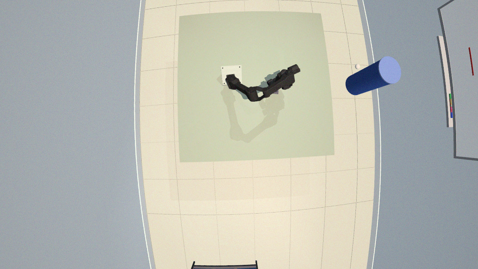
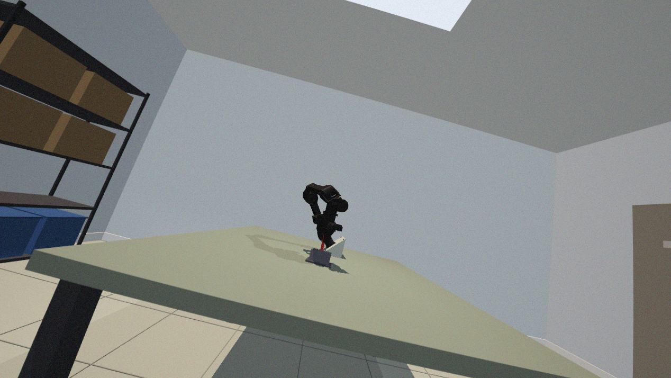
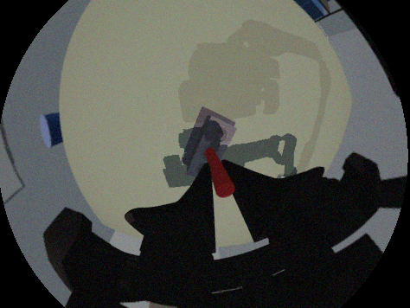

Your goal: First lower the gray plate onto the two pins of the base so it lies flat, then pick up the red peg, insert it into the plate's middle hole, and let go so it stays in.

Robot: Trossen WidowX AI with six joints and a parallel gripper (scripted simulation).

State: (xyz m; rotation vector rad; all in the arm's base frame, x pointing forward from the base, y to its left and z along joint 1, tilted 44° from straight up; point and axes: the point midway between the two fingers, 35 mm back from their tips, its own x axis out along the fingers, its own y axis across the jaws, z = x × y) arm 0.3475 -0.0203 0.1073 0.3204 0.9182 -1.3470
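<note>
Now: gripper tip right at the red peg.
</note>
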